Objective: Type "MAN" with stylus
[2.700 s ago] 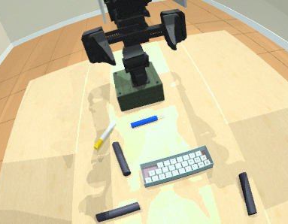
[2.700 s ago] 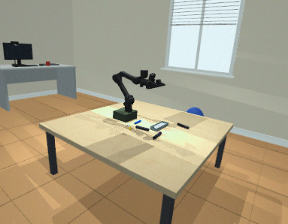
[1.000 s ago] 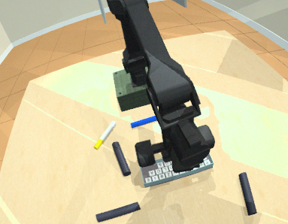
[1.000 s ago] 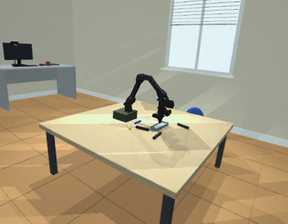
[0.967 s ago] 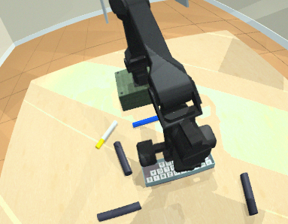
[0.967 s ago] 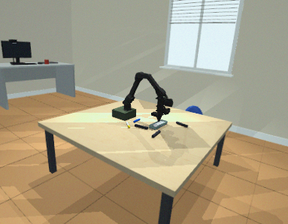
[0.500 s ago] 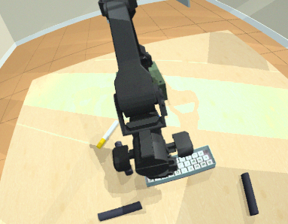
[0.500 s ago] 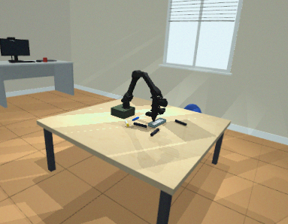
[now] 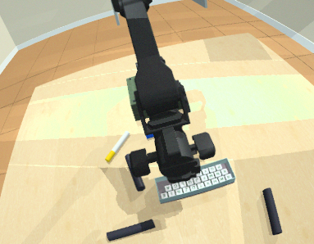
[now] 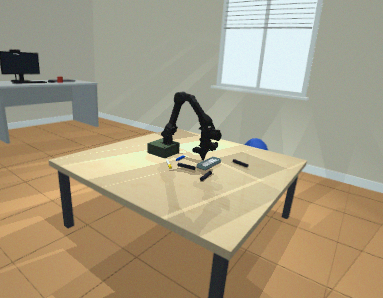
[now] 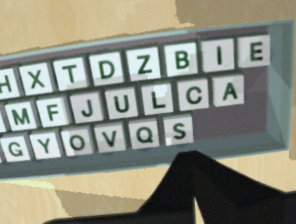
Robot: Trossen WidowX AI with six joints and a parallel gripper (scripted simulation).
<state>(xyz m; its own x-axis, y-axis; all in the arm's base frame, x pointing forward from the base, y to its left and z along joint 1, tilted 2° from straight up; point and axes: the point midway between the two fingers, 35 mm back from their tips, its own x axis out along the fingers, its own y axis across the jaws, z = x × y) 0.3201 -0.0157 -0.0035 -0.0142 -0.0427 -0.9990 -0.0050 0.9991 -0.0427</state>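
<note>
The blue stylus is 180 mm behind my gripper tip, 30 mm below it and 20 mm to the left of it. From my gripper tip the other things lie so: grey stylus tip 180 mm behind, 60 mm to the left, 30 mm below; white pen with yellow cap 160 mm to the right, 160 mm behind, 30 mm below.
</note>
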